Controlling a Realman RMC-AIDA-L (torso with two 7-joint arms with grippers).
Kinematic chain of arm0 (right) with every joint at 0, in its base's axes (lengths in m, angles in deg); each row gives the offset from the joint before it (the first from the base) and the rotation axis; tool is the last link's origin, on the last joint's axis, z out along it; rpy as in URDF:
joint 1: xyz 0 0 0.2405 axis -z
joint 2: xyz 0 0 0 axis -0.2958 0.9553 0
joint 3: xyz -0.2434 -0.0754 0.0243 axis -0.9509 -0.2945 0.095
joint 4: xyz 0 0 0 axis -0.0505 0.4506 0.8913
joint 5: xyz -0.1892 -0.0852 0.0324 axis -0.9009 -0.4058 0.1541
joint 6: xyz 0 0 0 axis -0.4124 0.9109 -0.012
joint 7: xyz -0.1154 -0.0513 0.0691 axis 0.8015 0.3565 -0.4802
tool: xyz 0 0 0 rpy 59.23 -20.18 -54.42
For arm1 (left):
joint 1: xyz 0 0 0.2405 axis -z
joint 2: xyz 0 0 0 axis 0.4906 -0.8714 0
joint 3: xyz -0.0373 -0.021 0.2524 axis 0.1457 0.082 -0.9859
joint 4: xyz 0 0 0 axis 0.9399 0.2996 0.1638
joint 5: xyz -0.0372 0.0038 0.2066 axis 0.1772 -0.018 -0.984
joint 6: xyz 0 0 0 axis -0.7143 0.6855 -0.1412
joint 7: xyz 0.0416 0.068 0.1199 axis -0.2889 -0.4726 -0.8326
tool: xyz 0 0 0 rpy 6.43 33.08 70.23
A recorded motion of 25 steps. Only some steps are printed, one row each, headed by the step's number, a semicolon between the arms.
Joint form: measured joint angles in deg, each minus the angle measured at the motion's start. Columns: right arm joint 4, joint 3, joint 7, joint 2, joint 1, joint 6, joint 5; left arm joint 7, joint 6, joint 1, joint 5, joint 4, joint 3, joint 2.
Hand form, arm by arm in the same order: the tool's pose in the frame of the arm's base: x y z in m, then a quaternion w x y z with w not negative. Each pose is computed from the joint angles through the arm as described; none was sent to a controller.
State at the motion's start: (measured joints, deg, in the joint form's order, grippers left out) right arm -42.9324 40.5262 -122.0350 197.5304 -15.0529 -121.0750 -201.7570; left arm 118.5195 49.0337 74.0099 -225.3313 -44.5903 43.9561 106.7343
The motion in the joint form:
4: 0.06 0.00 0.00 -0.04 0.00 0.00 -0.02; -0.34 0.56 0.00 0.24 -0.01 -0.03 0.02
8: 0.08 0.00 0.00 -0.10 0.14 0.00 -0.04; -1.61 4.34 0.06 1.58 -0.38 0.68 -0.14
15: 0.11 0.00 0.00 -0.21 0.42 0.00 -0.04; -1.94 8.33 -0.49 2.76 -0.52 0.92 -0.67
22: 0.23 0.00 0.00 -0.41 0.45 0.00 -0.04; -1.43 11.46 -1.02 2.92 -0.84 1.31 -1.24
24: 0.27 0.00 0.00 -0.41 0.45 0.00 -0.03; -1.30 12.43 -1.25 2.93 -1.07 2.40 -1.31
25: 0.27 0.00 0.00 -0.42 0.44 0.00 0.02; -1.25 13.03 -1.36 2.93 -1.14 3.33 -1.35
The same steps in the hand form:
4: 0.3031 0.3063 0.0422 0.11017 -0.98138 0.04224 0.15158; -0.2778 0.3805 0.0561 0.13677 -0.95617 -0.20356 0.15998
8: 0.3041 0.3056 0.0426 0.11044 -0.98138 0.04347 0.15100; -0.2721 0.3744 0.0560 0.11155 -0.96329 -0.19853 0.14216
15: 0.3059 0.3042 0.0433 0.11119 -0.98133 0.04584 0.15012; -0.2709 0.3652 0.0579 0.08401 -0.96678 -0.20431 0.12863
22: 0.3066 0.3042 0.0444 0.11159 -0.98138 0.04634 0.14933; -0.2723 0.3575 0.0623 0.06564 -0.96605 -0.21716 0.12358
24: 0.3066 0.3042 0.0443 0.11144 -0.98134 0.04651 0.14961; -0.2735 0.3548 0.0645 0.06380 -0.96522 -0.22543 0.11603
25: 0.3065 0.3043 0.0444 0.11175 -0.98128 0.04632 0.14987; -0.2742 0.3531 0.0658 0.06309 -0.96461 -0.23139 0.10958

